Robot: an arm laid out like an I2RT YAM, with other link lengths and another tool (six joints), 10 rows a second.
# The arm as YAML. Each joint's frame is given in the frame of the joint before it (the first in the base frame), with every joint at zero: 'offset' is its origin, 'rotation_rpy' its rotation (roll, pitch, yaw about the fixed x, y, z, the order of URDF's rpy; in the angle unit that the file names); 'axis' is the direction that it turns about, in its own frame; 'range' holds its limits. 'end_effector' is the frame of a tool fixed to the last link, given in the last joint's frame.
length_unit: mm
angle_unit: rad
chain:
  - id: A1
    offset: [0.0, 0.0, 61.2]
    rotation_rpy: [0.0, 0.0, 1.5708]
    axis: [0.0, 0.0, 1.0]
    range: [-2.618, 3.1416]
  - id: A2
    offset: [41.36, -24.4, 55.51]
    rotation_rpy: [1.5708, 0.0, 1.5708]
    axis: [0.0, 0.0, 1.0]
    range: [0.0, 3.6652]
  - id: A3
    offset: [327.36, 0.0, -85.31]
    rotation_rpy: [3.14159, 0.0, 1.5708]
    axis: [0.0, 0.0, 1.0]
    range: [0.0, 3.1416]
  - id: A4
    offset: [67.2, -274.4, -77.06]
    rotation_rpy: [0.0, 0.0, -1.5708]
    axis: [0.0, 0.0, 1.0]
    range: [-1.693, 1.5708]
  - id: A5
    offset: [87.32, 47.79, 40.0]
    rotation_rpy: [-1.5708, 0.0, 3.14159]
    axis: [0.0, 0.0, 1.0]
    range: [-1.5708, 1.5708]
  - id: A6
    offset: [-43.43, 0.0, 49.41]
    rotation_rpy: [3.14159, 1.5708, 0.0]
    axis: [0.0, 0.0, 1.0]
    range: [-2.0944, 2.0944]
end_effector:
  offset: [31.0, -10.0, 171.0]
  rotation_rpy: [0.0, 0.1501, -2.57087]
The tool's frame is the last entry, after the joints.
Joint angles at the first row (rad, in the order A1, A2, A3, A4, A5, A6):
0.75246, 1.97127, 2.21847, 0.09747, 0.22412, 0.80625
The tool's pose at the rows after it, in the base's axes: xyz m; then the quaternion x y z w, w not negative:
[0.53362 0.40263 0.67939 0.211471 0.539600 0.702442 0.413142]
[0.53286 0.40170 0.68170 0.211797 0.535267 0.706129 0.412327]
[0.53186 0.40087 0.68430 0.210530 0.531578 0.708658 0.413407]
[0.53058 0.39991 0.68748 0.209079 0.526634 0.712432 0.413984]
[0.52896 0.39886 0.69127 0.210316 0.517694 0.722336 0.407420]
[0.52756 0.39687 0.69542 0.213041 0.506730 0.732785 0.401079]
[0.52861 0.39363 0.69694 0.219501 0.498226 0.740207 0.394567]
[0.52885 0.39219 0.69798 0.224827 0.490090 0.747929 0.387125]
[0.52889 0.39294 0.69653 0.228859 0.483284 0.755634 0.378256]
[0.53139 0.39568 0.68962 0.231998 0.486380 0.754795 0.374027]
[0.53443 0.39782 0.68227 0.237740 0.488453 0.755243 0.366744]
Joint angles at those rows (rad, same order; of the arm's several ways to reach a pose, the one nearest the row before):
0.75247, 1.96706, 2.21004, 0.12114, 0.22946, 0.80892
0.75246, 1.96709, 2.21048, 0.12950, 0.22946, 0.81464
0.75246, 1.96708, 2.21082, 0.13868, 0.22908, 0.81464
0.75245, 1.96708, 2.21084, 0.15087, 0.22792, 0.81655
0.75245, 1.96708, 2.21086, 0.16650, 0.22334, 0.83830
0.75246, 1.96749, 2.21089, 0.18518, 0.22259, 0.86233
0.74978, 1.96785, 2.21085, 0.19436, 0.22564, 0.88865
0.74979, 1.96899, 2.21008, 0.20504, 0.22831, 0.91421
0.75171, 1.96899, 2.19942, 0.22257, 0.22870, 0.93938
0.75246, 1.96899, 2.18376, 0.22717, 0.22870, 0.94739
0.75246, 1.96898, 2.16924, 0.22871, 0.22908, 0.96456

